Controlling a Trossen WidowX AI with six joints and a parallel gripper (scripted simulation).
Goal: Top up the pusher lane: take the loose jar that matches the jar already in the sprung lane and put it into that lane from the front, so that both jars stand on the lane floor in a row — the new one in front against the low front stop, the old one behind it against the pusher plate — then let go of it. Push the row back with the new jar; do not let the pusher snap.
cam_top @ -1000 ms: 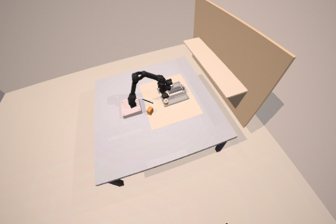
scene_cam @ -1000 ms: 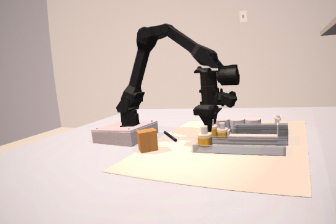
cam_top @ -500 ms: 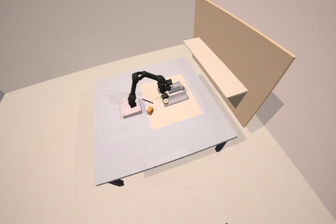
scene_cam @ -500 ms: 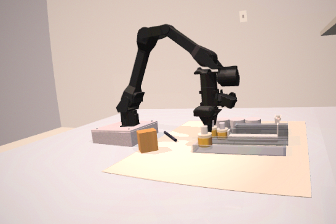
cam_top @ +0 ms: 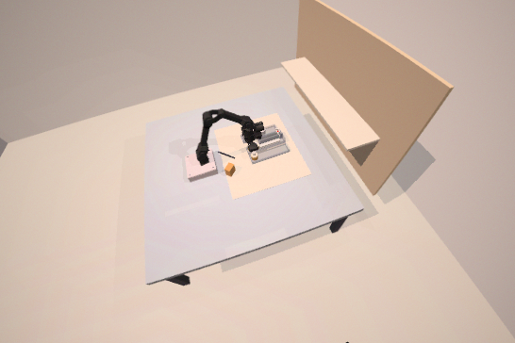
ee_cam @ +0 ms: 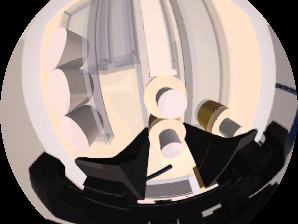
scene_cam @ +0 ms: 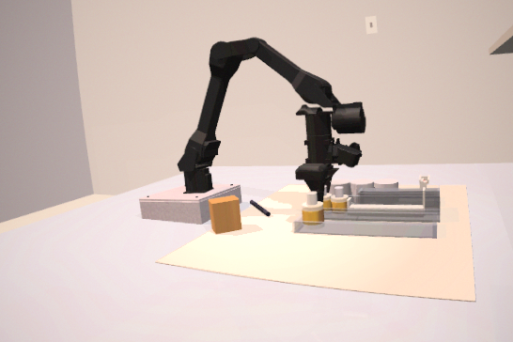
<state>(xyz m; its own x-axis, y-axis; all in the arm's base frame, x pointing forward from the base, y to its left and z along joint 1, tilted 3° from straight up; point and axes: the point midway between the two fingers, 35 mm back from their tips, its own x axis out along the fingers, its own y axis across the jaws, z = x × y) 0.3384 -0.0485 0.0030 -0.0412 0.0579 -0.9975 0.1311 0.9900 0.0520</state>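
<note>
My gripper tip is 5 cm short of the tan mat, 4 cm above it and 2 cm to the left of it. Also, from my gripper tip: white pusher post 15 cm ahead, 1 cm to the left, 1 cm above; amber jar 8 cm to the right, 1 cm behind, 1 cm above; black pen 17 cm behind, 6 cm to the left, 3 cm below.
</note>
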